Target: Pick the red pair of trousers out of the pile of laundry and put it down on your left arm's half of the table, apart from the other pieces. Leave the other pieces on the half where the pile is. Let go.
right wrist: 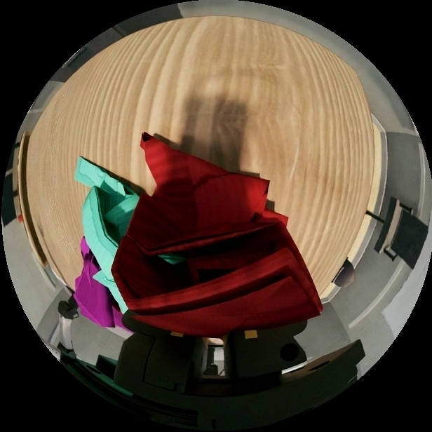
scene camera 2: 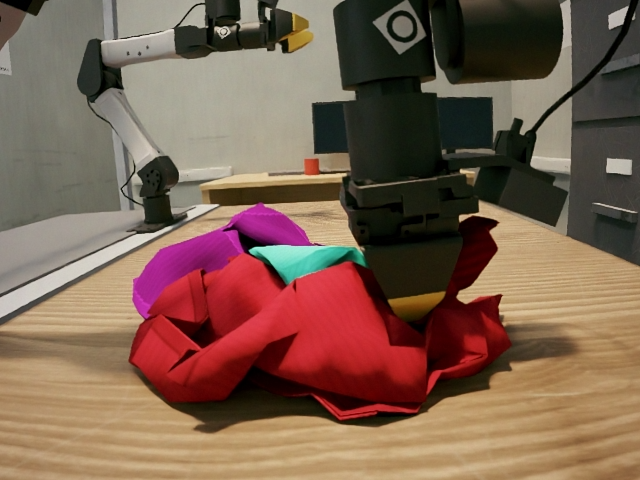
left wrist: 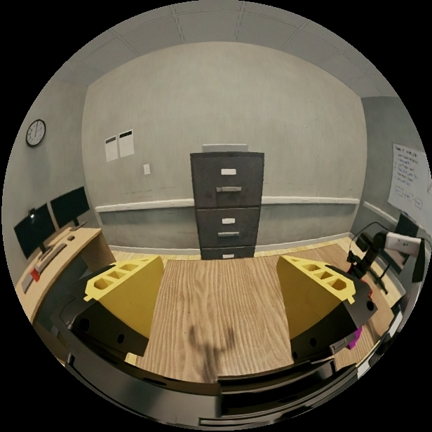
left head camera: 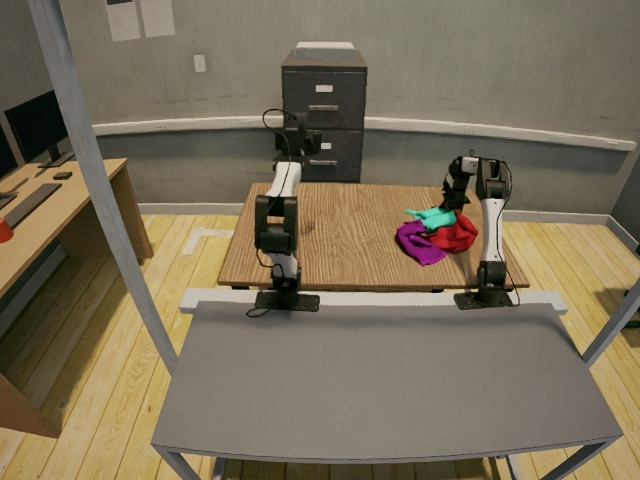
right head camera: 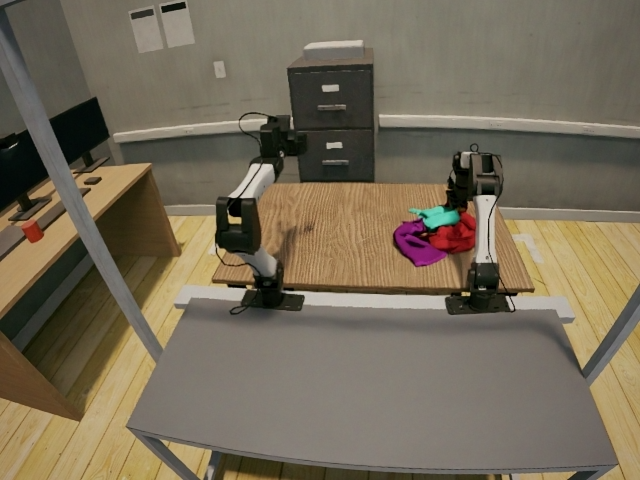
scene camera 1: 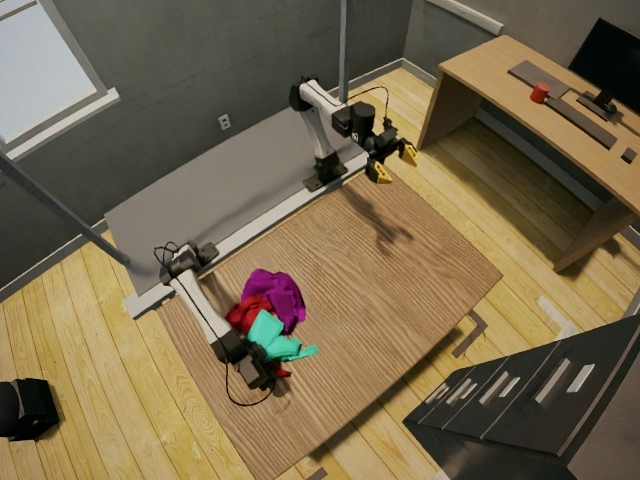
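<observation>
The red trousers (left head camera: 462, 235) (right head camera: 454, 237) (scene camera 1: 248, 312) (scene camera 2: 330, 330) (right wrist: 215, 200) lie crumpled in the pile at the right of the head views. A teal piece (left head camera: 439, 219) (scene camera 1: 268, 333) (scene camera 2: 305, 260) (right wrist: 100, 225) lies against and partly over them. A purple piece (left head camera: 418, 245) (scene camera 1: 279, 294) (scene camera 2: 196, 263) (right wrist: 92, 295) lies beside them. My right gripper (scene camera 2: 416, 310) points down into the pile, shut on a gathered fold of the red trousers; cloth hides its fingertips in the right wrist view. My left gripper (scene camera 1: 397, 167) (left wrist: 219, 263) is open and empty, raised above the table.
The wooden table (left head camera: 351, 237) (scene camera 1: 382, 289) extends under both arms. A dark filing cabinet (left head camera: 324, 118) (left wrist: 227, 187) stands behind its far edge. A desk (scene camera 1: 542, 124) with monitors and a red cup (scene camera 1: 539, 92) stands off to the side.
</observation>
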